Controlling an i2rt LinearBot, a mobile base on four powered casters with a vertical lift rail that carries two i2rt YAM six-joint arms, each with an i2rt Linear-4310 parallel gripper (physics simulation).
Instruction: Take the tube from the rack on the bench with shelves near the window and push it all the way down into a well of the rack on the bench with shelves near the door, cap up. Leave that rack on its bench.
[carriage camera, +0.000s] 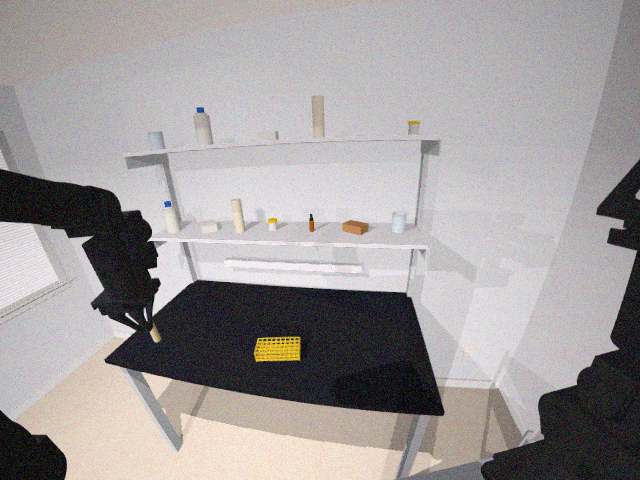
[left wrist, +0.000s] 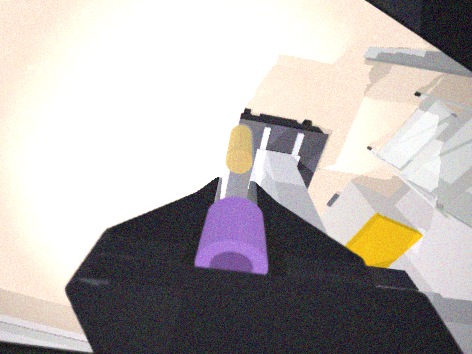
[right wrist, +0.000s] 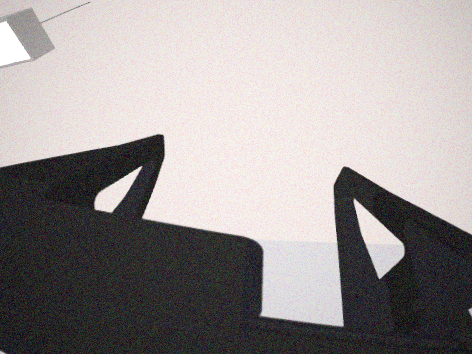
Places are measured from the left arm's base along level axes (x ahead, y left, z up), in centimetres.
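Where they show: left gripper, between the fingertips: (carriage camera: 147, 330) (left wrist: 234, 189); right gripper, between the fingertips: (right wrist: 252, 160); right arm's base, origin of its link: (carriage camera: 556, 476).
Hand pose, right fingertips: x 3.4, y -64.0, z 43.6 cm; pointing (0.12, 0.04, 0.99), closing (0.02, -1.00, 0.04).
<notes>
After its pixels a point has its place.
My left gripper (carriage camera: 149, 326) {y -0.1, x 28.7, z 8.7 cm} (left wrist: 234, 189) {y -0.1, x 28.7, z 8.7 cm} is shut on the tube (carriage camera: 155, 333) {y -0.7, x 29.8, z 6.8 cm} (left wrist: 233, 230) {y 0.4, x 31.3, z 14.8 cm}. In the left wrist view the tube has a purple cap toward the camera and a yellowish lower end pointing away. In the carriage camera the tube's lower end shows below the fingertips, in front of the left edge of the black bench top, away from the rack. A yellow rack (carriage camera: 277, 349) {y -17.9, x 71.9, z -44.6 cm} stands on the black bench (carriage camera: 336, 320) {y -48.2, x 91.2, z -47.6 cm}, near its front middle; I make out no tube in it. My right gripper (right wrist: 252, 160) {y -64.0, x 3.4, z 43.7 cm} is open and empty, facing a pale wall or ceiling.
Behind the bench top, a lower shelf (carriage camera: 289, 237) {y -26.8, x 101.8, z -1.9 cm} and an upper shelf (carriage camera: 361, 138) {y -58.5, x 87.9, z 42.7 cm} carry bottles, jars and boxes, with a brown block (carriage camera: 355, 227) {y -59.6, x 100.3, z 1.5 cm} on the lower one. A window (carriage camera: 25, 258) {y 192.7, x 156.7, z -24.8 cm} is at the left. The right arm (carriage camera: 584, 413) {y -61.7, x 0.9, z 14.5 cm} fills the right side.
</notes>
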